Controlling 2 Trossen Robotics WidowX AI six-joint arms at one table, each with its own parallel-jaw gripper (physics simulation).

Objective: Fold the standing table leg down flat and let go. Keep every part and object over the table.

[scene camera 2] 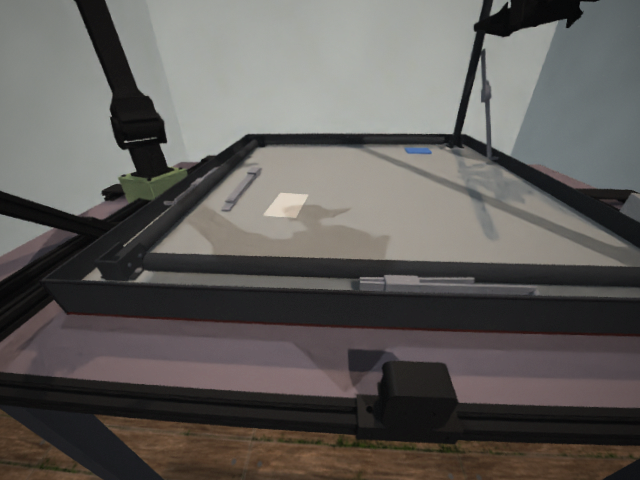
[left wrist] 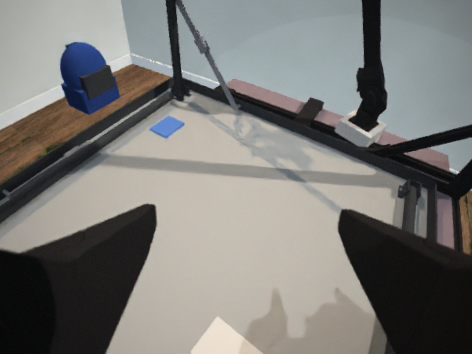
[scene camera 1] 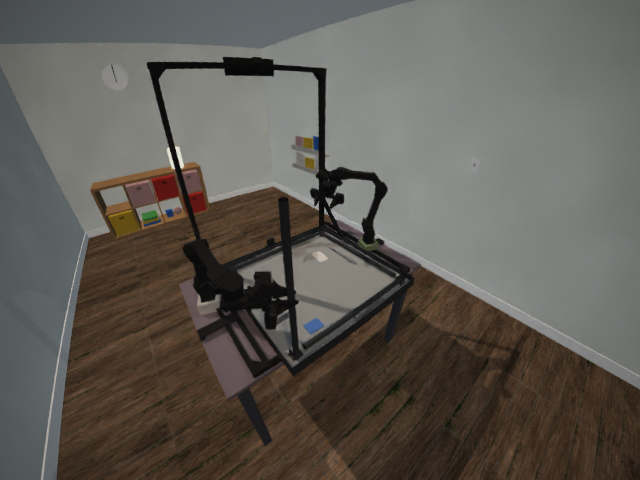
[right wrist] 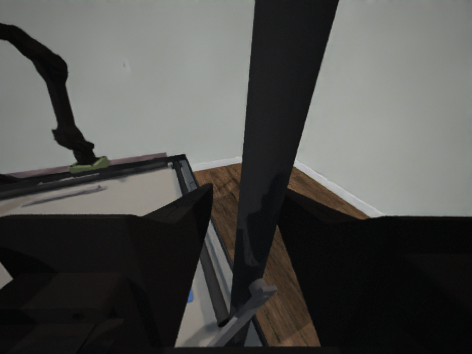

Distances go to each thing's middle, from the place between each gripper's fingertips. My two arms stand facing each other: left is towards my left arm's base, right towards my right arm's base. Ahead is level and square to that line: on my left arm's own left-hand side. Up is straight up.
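The cream card (scene camera 2: 288, 205) is 38 cm to the left of my right hand, 53 cm behind it and 33 cm below it.
The cream card is 2 cm behind my left hand and 33 cm below it.
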